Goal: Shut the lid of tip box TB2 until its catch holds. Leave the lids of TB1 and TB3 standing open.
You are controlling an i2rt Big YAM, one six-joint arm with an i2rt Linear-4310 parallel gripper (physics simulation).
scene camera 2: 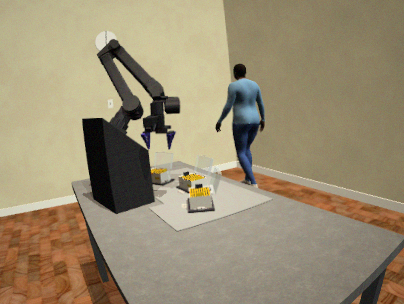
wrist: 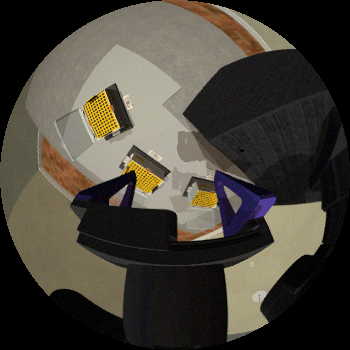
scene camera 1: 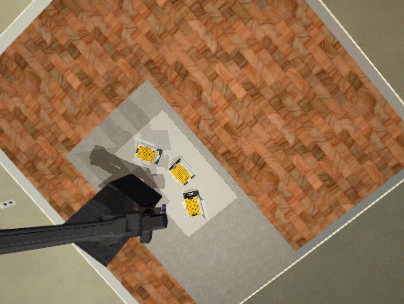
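Pixels of known places: gripper, fingertip midpoint: (scene camera 2: 159, 149) (wrist: 174, 174) (scene camera 1: 155, 204); arm's base at its link origin: (scene camera 2: 114, 131).
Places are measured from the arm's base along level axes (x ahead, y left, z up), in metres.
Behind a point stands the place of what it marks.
Note:
Three tip boxes with yellow racks stand on the pale mat (scene camera 1: 222, 192) @[x 0.504, y -0.223, z -0.326 m] (scene camera 2: 255, 200) @[x 0.507, y -0.271, z -0.326 m] (wrist: 120, 60) @[x 0.164, y -0.293, z -0.326 m], each with its clear lid standing open. TB1 (scene camera 1: 192, 206) @[x 0.295, y -0.181, z -0.268 m] (scene camera 2: 200, 201) (wrist: 102, 115) @[x 0.290, y -0.174, z -0.269 m] is nearest in scene camera 2, its lid (scene camera 2: 216, 181) @[x 0.339, y -0.260, z -0.211 m] (wrist: 75, 134) @[x 0.366, y -0.199, z -0.227 m] raised. The middle box (scene camera 1: 181, 171) @[x 0.357, y 0.049, z -0.268 m] (scene camera 2: 192, 181) (wrist: 145, 176) @[x 0.328, y 0.043, z -0.268 m] and the farthest box (scene camera 1: 146, 153) @[x 0.228, y 0.266, z -0.269 m] (scene camera 2: 160, 175) (wrist: 203, 198) @[x 0.232, y 0.252, z -0.268 m] carry labels too blurred to tell which is TB2. The farthest box's lid (scene camera 2: 163, 160) @[x 0.280, y 0.311, z -0.225 m] (wrist: 202, 219) @[x 0.277, y 0.317, z -0.221 m] is upright. My gripper (scene camera 1: 154, 206) @[x 0.186, y -0.017, z -0.101 m] (scene camera 2: 158, 148) @[x 0.186, y -0.017, z -0.101 m] (wrist: 174, 174) @[x 0.186, y -0.017, z -0.101 m] is open and empty, high above the table.
A tall black block (scene camera 1: 107, 215) (scene camera 2: 117, 170) @[x -0.016, y -0.091, z -0.148 m] (wrist: 250, 110) @[x 0.093, y -0.050, z -0.073 m] with a sloping top stands beside the mat, near the arm's base. The grey table (scene camera 1: 235, 255) @[x 0.346, y -0.654, z -0.328 m] (scene camera 2: 250, 245) @[x 0.297, y -0.588, z -0.329 m] (wrist: 60, 85) @[x 0.376, y -0.480, z -0.329 m] extends past the mat. A person (scene camera 2: 246, 110) stands on the floor beyond the table.

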